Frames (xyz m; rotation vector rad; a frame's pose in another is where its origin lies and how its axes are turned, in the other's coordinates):
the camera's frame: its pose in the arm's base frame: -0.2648 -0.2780 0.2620 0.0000 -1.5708 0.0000
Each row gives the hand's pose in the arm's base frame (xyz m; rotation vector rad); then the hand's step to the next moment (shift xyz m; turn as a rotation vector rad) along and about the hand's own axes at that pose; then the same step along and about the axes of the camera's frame.
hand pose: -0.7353 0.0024 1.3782 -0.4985 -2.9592 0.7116
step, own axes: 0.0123 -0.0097 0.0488 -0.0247 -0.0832 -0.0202
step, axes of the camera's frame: -0.0394 -0.0253 0.0208 0.0561 -0.0692 -0.0013
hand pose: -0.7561 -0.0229 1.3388 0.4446 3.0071 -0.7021
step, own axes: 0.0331 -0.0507 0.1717 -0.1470 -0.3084 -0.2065
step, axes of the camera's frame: -0.1353 -0.1096 0.0533 0.3309 -0.2141 -0.0637
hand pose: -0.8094 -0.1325 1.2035 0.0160 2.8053 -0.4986
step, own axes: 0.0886 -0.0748 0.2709 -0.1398 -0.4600 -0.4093
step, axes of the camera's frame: -0.2434 -0.1656 0.0131 0.5617 -0.2882 0.0096
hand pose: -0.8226 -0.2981 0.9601 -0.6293 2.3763 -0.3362
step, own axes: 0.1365 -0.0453 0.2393 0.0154 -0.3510 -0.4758
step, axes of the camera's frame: -0.2353 -0.1276 -0.0792 0.4881 -0.2706 0.1958
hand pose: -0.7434 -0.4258 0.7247 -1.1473 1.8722 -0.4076
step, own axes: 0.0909 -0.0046 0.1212 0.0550 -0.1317 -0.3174
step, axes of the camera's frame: -0.1113 -0.0596 -0.0838 0.2360 -0.1648 0.1956
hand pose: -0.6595 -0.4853 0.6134 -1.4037 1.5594 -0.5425
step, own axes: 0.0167 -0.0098 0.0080 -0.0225 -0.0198 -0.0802
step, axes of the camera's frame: -0.0014 -0.0160 -0.0135 0.0611 -0.0043 0.0599
